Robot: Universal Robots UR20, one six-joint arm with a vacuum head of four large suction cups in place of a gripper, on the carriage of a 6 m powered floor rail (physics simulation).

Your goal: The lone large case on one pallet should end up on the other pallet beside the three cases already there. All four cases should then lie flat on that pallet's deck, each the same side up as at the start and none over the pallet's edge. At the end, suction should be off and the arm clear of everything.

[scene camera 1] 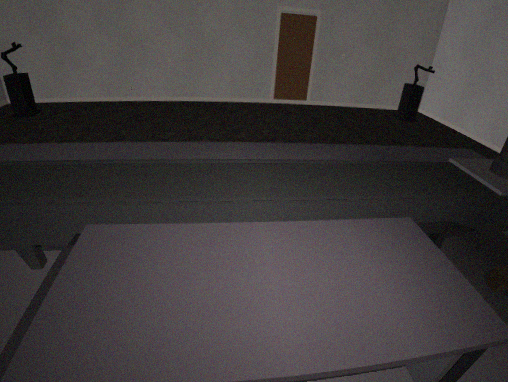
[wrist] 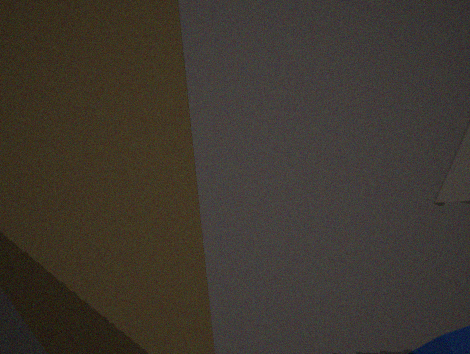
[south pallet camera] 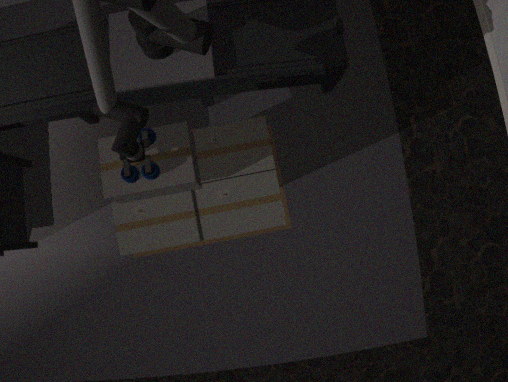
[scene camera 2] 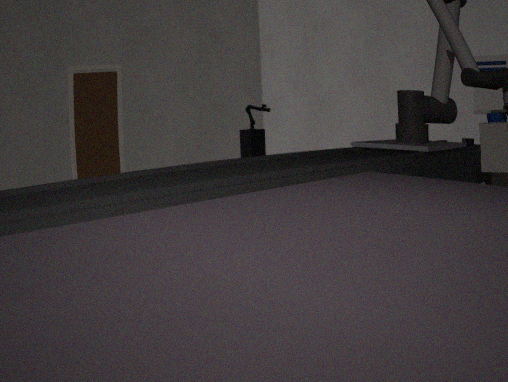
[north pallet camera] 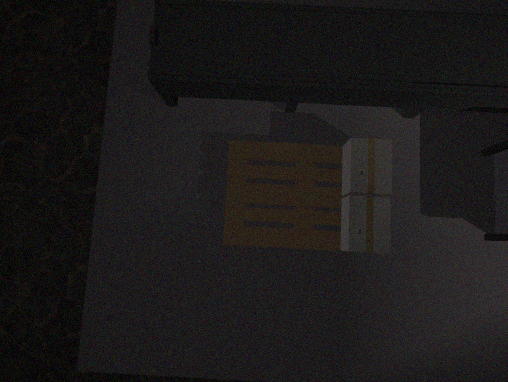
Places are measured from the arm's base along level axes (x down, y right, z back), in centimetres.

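Where they show: hand, tool point: (wrist: 214,230); arm's base, link origin: (scene camera 1: 504,173) (scene camera 2: 412,142).
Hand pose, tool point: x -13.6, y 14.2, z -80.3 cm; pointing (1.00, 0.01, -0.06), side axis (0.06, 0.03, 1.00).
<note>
Each offset is from my tool point to the top centre of the thing. "*": to the spot under its first point. Level surfaces: height alone.
My suction head (south pallet camera: 138,154) is shut on a large pale case @(dx -3.8, dy -3.1, dz -3.1 cm) (south pallet camera: 175,170) (scene camera 2: 495,150) with a tan stripe; blue cups press on its top. The case is level at the upper left of the south pallet (south pallet camera: 286,215) in the south pallet camera. It looks slightly larger and higher than its neighbours; any gap below it is hidden. Three cases lie flat on that pallet: upper right (south pallet camera: 230,162), lower right (south pallet camera: 245,218) and lower left (south pallet camera: 155,236). The held case's tan stripe @(* dx -2.4, dy +4.6, dz -1.7 cm) (wrist: 100,125), pale label @(* dx -2.0, dy +3.4, dz +4.9 cm) (wrist: 457,185) and a blue cup (wrist: 447,345) show in the wrist view.
The north pallet (north pallet camera: 280,195) bears two pale striped boxes (north pallet camera: 360,170) (north pallet camera: 360,225) at its right end. The dark rail (north pallet camera: 325,50) (south pallet camera: 50,82) runs behind the pallets. A pale table @(dx +17.6 cm) (scene camera 1: 250,295) (scene camera 2: 250,290) fills the scene camera foregrounds. A dark structure (south pallet camera: 10,205) stands left of the south pallet.
</note>
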